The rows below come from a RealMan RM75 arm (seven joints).
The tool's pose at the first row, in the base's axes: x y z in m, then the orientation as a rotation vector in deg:
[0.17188, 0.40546, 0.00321, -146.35, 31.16, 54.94]
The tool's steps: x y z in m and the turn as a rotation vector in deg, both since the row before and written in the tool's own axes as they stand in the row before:
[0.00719, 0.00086, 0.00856, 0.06, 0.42, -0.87]
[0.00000, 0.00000, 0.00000, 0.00, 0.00, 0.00]
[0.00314, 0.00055, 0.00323, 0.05, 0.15, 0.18]
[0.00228, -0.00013, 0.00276, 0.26, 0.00, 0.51]
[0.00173, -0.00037, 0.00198, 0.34, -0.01, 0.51]
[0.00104, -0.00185, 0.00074, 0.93, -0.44, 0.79]
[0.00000, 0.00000, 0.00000, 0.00, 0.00, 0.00]
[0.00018, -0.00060, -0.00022, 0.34, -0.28, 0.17]
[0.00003, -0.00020, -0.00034, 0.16, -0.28, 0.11]
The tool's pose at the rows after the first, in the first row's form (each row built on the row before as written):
[0.17183, 0.40697, -0.00790, -146.58, 30.14, 54.10]
[0.17183, 0.40697, -0.00790, -146.58, 30.14, 54.10]
[0.17206, 0.40728, -0.01242, -146.62, 30.44, 53.95]
[0.17225, 0.40814, -0.01589, -146.37, 31.20, 53.99]
[0.17258, 0.40897, -0.01839, -146.04, 31.99, 54.00]
[0.17380, 0.41065, -0.01925, -144.91, 33.22, 54.33]
[0.17380, 0.41065, -0.01925, -144.91, 33.22, 54.33]
[0.17434, 0.41101, -0.01910, -144.43, 33.47, 54.55]
[0.17464, 0.41101, -0.01884, -144.11, 33.58, 54.84]

